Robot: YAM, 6 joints.
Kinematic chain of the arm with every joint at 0, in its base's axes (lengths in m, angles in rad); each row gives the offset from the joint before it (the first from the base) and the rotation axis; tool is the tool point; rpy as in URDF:
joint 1: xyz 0 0 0.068 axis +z
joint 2: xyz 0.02 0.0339 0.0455 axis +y
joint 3: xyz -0.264 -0.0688 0 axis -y
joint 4: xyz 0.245 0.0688 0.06 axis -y
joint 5: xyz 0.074 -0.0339 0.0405 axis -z
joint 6: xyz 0.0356 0 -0.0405 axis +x
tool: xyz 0 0 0 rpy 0 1.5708 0
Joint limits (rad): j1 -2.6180..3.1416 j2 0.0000..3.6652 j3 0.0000..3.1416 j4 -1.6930..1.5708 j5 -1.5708..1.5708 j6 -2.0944..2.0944
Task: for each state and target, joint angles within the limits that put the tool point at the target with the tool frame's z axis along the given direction. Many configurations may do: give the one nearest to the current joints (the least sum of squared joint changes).
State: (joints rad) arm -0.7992 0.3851 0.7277 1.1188 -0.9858 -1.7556
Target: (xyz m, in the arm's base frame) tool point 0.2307 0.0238 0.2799 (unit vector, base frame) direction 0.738 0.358 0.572
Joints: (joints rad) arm 0.0540 1.2787 0.3946 1.5316 -0.3232 -1.7556
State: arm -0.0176 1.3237 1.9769 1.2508 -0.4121 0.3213
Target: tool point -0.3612 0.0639 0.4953 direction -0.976 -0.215 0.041
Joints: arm -0.2158 0.5142 2.0461 1.5645 0.4322 0.3213
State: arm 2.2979 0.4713 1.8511 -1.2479 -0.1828 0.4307
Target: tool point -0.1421 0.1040 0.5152 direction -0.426 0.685 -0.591
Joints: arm 2.5814 1.3314 2.0970 -1.4496 0.3618 0.4307
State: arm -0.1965 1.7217 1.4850 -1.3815 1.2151 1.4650
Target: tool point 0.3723 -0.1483 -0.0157 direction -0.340 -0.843 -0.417
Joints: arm -0.2985 2.5739 1.5190 -0.6985 1.1329 1.4650
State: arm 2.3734 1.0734 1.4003 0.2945 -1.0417 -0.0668
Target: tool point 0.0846 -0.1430 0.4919 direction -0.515 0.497 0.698
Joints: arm 2.1405 0.1865 1.5317 -0.5586 -0.1664 -0.0668
